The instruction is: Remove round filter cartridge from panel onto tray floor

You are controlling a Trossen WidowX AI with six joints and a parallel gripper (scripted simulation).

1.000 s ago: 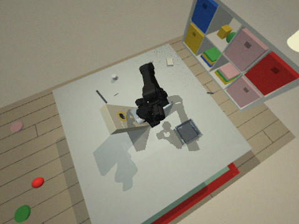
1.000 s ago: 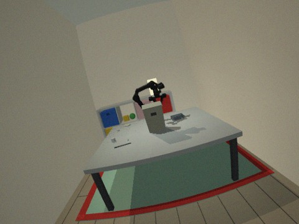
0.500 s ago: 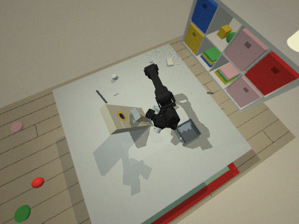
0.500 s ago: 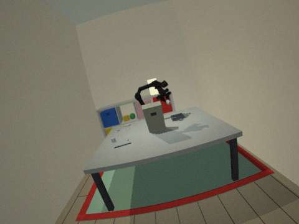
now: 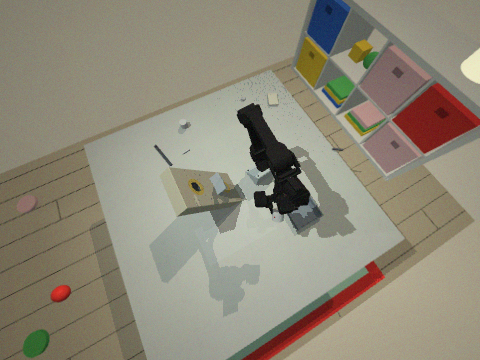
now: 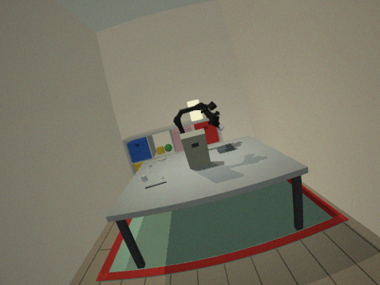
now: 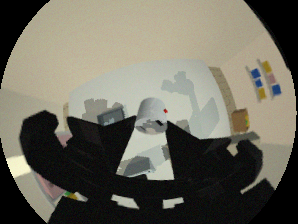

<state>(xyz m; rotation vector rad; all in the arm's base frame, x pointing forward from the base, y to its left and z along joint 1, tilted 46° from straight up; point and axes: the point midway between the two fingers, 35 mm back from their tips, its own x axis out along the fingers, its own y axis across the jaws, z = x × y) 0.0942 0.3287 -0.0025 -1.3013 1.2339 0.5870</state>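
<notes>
My gripper tip is now 25 cm above the grey tray, 18 cm past it and 3 cm to the right of it. The rest, counted from my gripper tip: beige service panel (26 cm to the right, 20 cm ahead, 10 cm below); then small white cylinder (75 cm to the right, 24 cm below, 13 cm ahead); then round grey filter cartridge (right at my gripper tip).
</notes>
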